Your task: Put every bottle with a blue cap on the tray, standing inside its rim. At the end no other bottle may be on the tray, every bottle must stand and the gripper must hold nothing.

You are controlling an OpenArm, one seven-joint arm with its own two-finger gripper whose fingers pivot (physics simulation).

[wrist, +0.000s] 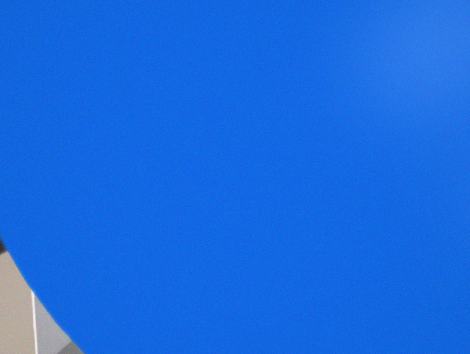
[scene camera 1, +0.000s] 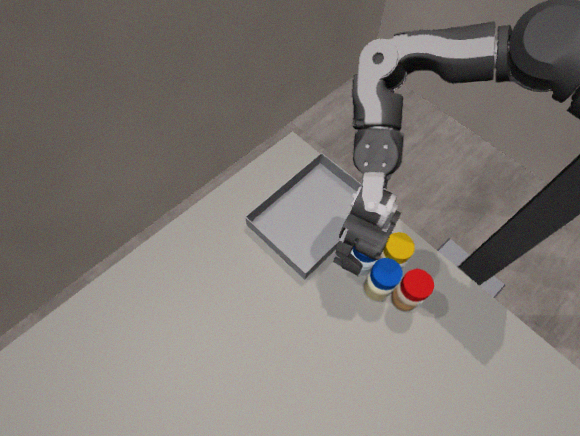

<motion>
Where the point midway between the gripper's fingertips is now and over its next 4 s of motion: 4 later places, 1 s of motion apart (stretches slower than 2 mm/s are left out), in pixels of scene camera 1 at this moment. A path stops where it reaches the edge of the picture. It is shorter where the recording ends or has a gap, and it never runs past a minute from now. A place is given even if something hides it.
My gripper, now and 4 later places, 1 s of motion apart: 356, 247; 362, 225; 326, 152; 320, 174; 356, 200
</motion>
